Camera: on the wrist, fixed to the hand. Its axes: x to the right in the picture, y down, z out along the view.
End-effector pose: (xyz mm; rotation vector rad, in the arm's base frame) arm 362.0 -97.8 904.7 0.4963 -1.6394 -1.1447
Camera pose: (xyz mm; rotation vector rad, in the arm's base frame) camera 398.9 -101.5 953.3 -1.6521 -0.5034 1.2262
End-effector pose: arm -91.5 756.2 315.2 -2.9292 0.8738 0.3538
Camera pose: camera -99.9 704.6 346.8 -0.7890 -2.7811 -0.0834
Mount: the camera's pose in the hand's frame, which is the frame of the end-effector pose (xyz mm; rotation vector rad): 13.2 47.9 -35.6 -0.0254 0.0241 3.1163
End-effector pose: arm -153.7 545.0 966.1 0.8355 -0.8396 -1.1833
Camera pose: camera -99.4 544.2 994.1 -0.8778 -0.8699 1.5760
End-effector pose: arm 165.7 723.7 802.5 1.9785 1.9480 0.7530
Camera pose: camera 186.9 727.6 859.7 -1.8351 1.8289 -0.3959
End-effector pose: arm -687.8 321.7 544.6 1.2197 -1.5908 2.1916
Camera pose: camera -741.5 328.1 516.1 1.1792 0.9285 -0.2065
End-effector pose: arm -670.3 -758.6 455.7 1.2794 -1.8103 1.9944
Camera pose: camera -725.3 -745.1 432.6 1.3715 0.9967 -0.1959
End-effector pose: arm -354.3 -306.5 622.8 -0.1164 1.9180 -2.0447
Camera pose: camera -368.0 -278.1 570.4 1.5006 0.1251 0.3614
